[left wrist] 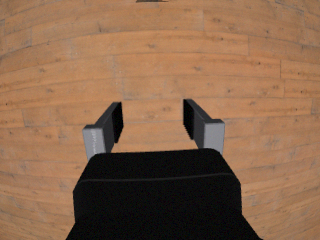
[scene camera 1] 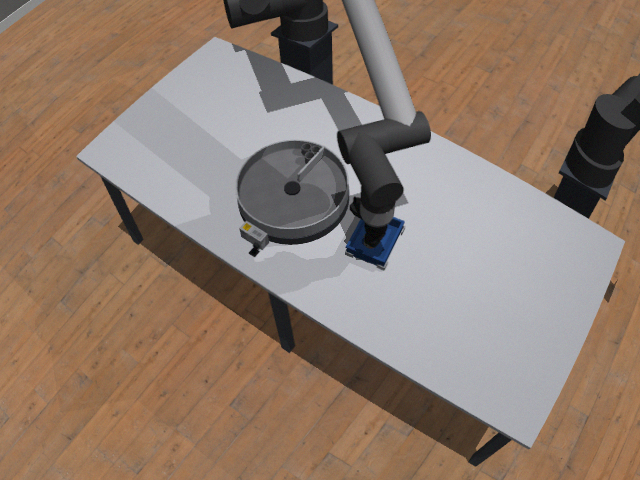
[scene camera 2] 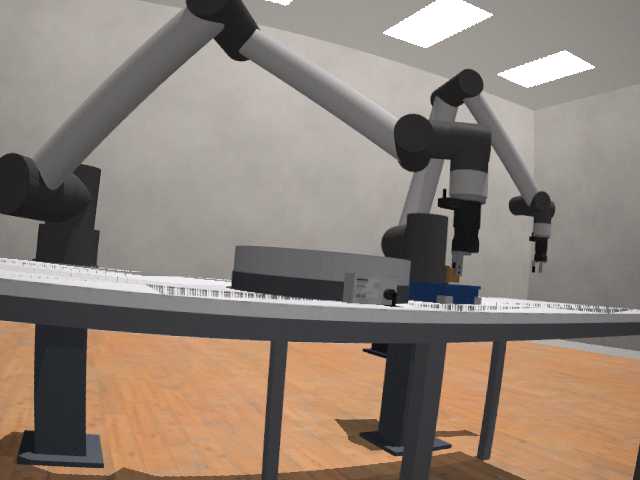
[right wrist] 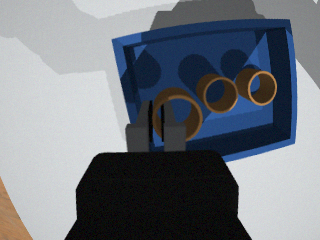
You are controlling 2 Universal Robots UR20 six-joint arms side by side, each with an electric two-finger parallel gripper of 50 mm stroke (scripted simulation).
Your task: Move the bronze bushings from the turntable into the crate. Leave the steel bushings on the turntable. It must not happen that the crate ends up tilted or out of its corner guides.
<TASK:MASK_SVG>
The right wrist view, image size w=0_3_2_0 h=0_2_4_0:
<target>my right gripper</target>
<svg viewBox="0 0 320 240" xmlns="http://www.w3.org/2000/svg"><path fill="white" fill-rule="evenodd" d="M64 239L252 240L238 218L239 186L222 156L214 150L186 151L186 126L184 122L176 122L170 100L161 106L162 142L164 142L164 152L149 152L149 142L152 142L153 107L152 100L142 101L136 123L127 124L125 128L127 152L104 152L97 154L76 188L77 220Z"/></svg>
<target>blue crate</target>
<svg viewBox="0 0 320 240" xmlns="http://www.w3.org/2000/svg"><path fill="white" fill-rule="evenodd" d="M153 128L153 141L149 142L149 151L164 152L164 142ZM171 99L176 122L183 122L190 113L191 103L185 99ZM222 80L214 81L207 88L208 103L217 102L224 95L225 87ZM258 75L251 82L251 96L259 89ZM290 19L201 22L111 39L130 124L136 123L143 100L152 100L154 103L162 90L178 87L193 97L203 114L202 126L192 139L186 141L186 150L214 150L221 154L225 162L295 144L297 72ZM277 82L276 95L267 105L256 105L238 94L234 108L222 114L210 111L196 93L197 83L203 76L217 74L235 83L239 72L246 68L268 71Z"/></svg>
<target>bronze bushing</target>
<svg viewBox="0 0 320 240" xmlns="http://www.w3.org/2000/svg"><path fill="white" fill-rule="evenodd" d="M203 76L198 81L196 93L200 101L214 113L222 114L230 111L238 100L238 89L235 83L229 78L217 74ZM222 80L225 87L224 95L219 101L208 103L206 101L207 88L214 81Z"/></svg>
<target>bronze bushing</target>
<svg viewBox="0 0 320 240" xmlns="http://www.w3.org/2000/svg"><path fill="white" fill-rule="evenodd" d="M166 88L156 96L153 103L153 128L157 135L162 138L161 119L157 114L159 108L171 99L185 99L191 102L191 112L187 119L183 121L186 126L186 141L188 141L201 128L203 121L202 111L197 102L184 89L178 87Z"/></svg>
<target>bronze bushing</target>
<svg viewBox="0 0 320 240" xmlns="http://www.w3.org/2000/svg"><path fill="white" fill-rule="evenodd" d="M240 71L235 80L240 96L257 105L266 105L274 99L277 83L271 73L251 68ZM258 75L260 86L258 91L251 96L250 85L254 77Z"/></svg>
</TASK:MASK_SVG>
